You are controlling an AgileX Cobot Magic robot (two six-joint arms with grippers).
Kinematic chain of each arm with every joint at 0, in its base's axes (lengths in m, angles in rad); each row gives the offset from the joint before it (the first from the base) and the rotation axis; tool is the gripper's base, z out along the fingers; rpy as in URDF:
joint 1: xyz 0 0 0.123 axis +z
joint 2: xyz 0 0 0 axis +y
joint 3: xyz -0.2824 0 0.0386 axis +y
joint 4: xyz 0.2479 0 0.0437 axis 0.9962 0 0.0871
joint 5: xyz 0 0 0 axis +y
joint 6: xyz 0.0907 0 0.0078 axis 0.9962 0 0.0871
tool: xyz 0 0 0 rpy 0 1.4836 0
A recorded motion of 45 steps. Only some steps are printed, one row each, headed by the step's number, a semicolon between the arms.
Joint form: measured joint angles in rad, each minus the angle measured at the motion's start. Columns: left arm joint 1, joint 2, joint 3, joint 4, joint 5, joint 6; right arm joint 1, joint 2, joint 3, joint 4, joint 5, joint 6.
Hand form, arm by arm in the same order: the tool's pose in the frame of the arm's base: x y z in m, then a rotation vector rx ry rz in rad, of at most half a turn. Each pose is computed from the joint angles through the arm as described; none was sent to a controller.
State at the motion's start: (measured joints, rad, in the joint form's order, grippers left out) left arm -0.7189 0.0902 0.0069 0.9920 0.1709 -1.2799; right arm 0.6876 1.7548 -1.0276 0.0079 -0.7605 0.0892
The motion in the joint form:
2: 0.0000 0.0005 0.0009 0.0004 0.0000 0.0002; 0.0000 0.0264 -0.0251 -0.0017 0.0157 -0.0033
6: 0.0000 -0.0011 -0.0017 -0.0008 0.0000 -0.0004; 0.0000 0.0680 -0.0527 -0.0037 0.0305 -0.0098
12: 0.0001 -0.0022 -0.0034 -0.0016 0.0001 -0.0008; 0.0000 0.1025 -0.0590 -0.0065 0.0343 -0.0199
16: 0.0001 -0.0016 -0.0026 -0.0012 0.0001 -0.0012; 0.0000 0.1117 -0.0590 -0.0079 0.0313 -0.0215
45: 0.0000 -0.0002 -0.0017 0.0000 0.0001 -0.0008; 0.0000 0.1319 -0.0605 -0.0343 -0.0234 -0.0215
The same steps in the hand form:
2: 0.0559 -0.0315 0.1966 0.2533 1.6972 -0.6403; 0.3104 0.2544 0.2680 -0.4375 1.4334 0.6276
6: 0.0558 -0.0315 0.1976 0.2508 1.6938 -0.6433; 0.3176 0.2605 0.2581 -0.4528 1.4586 0.6162
12: 0.0557 -0.0314 0.1982 0.2490 1.6915 -0.6451; 0.3216 0.2640 0.2454 -0.4728 1.4853 0.6012
16: 0.0557 -0.0314 0.1979 0.2494 1.6928 -0.6446; 0.3224 0.2648 0.2418 -0.4773 1.4903 0.5985
45: 0.0558 -0.0315 0.1975 0.2512 1.6945 -0.6425; 0.3231 0.2675 0.2388 -0.4943 1.4464 0.6049

